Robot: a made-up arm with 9 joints. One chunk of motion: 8 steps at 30 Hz.
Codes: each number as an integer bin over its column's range. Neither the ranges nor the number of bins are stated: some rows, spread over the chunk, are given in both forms.
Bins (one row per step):
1: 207 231 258 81 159 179
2: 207 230 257 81 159 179
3: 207 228 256 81 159 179
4: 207 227 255 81 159 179
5: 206 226 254 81 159 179
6: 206 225 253 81 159 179
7: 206 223 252 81 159 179
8: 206 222 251 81 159 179
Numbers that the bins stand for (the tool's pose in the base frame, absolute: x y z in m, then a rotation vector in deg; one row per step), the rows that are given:
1: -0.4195 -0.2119 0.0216 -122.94 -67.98 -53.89
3: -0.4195 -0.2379 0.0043 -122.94 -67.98 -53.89
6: -0.4282 -0.2638 -0.0216 -122.94 -67.98 -53.89
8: -0.4282 -0.2898 -0.0389 -122.94 -67.98 -53.89
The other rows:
2: -0.4195 -0.2206 0.0130 -122.94 -67.98 -53.89
4: -0.4195 -0.2465 -0.0043 -122.94 -67.98 -53.89
5: -0.4282 -0.2552 -0.0130 -122.94 -67.98 -53.89
7: -0.4282 -0.2811 -0.0303 -122.94 -67.98 -53.89

